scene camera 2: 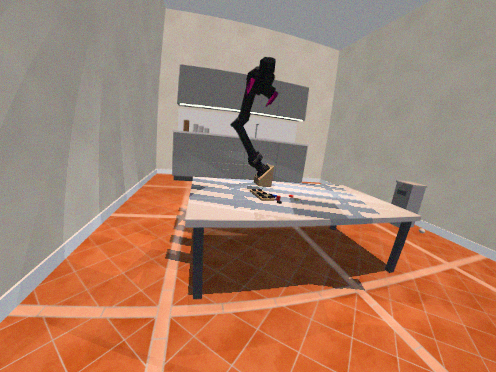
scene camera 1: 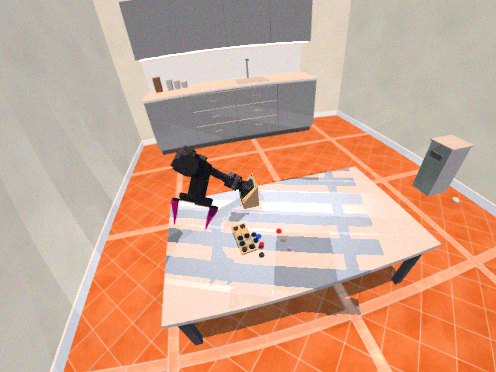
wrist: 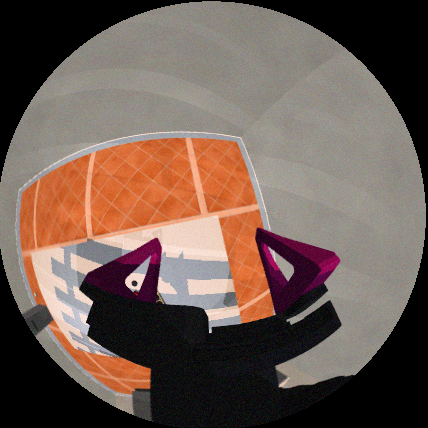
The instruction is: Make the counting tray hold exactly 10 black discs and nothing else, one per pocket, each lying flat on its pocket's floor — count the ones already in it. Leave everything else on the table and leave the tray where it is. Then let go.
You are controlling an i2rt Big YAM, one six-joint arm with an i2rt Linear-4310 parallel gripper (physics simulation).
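The counting tray [scene camera 1: 239, 233] [scene camera 2: 261, 198] is light wood and lies on the table, with several black discs in its pockets; the exact count is too small to tell. Two loose black discs [scene camera 1: 254, 234] [scene camera 1: 256, 241] lie close by its right side. Another black disc [scene camera 1: 261, 255] [wrist: 134, 283] lies apart, near the tray's front right corner. A blue piece [scene camera 1: 259, 236] and a red piece [scene camera 1: 261, 245] lie right of the tray. My gripper [scene camera 1: 190, 226] [scene camera 2: 258, 99] [wrist: 206, 238] is open and empty, high above the table's left part. In the wrist view the tray is mostly hidden behind a finger and the gripper body.
A red disc [scene camera 1: 279, 231] [scene camera 2: 291, 196], a tan piece [scene camera 1: 284, 239] and a tiny grey piece [scene camera 1: 289, 249] lie farther right on the table [scene camera 1: 310, 272]. The arm stands on a wooden wedge base [scene camera 1: 251, 201] [scene camera 2: 265, 178] behind the tray.
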